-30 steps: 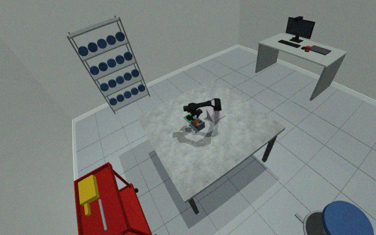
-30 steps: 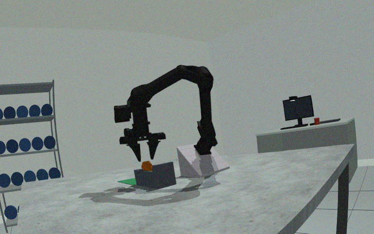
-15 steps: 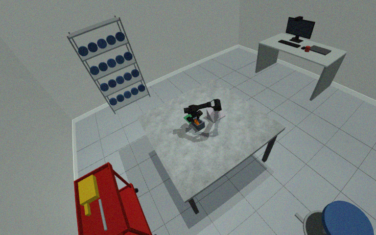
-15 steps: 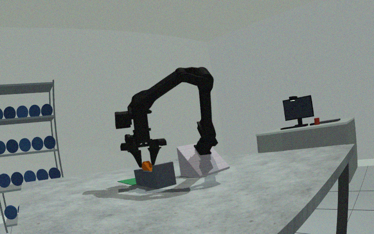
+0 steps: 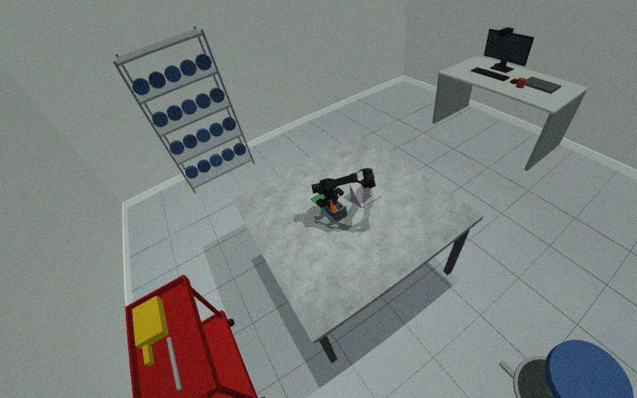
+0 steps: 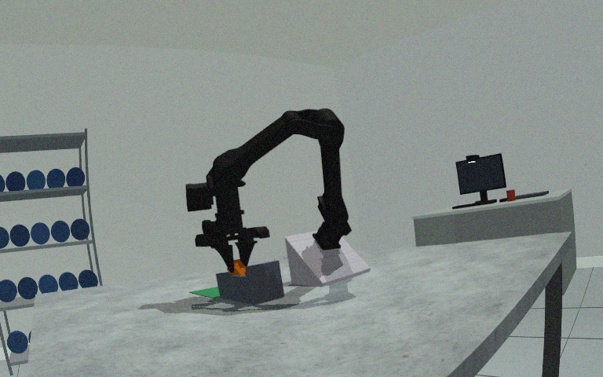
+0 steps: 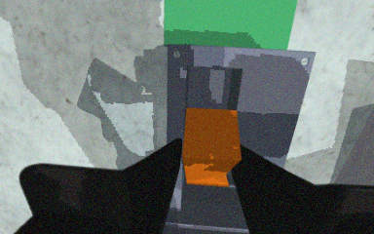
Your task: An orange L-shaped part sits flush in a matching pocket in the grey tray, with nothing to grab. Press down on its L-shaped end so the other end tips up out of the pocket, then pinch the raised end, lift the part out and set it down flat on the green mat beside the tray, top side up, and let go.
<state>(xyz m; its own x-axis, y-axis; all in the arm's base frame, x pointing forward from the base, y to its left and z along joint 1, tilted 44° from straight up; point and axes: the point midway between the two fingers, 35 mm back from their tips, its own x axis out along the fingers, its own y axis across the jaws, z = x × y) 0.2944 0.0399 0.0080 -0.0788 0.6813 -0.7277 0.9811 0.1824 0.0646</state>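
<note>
Right now my gripper tip is 2 cm past the orange L-shaped part, 3 cm to the right of it and 3 cm above it. Round my gripper tip: green mat (1 cm ahead, 15 cm to the right, 8 cm below).
</note>
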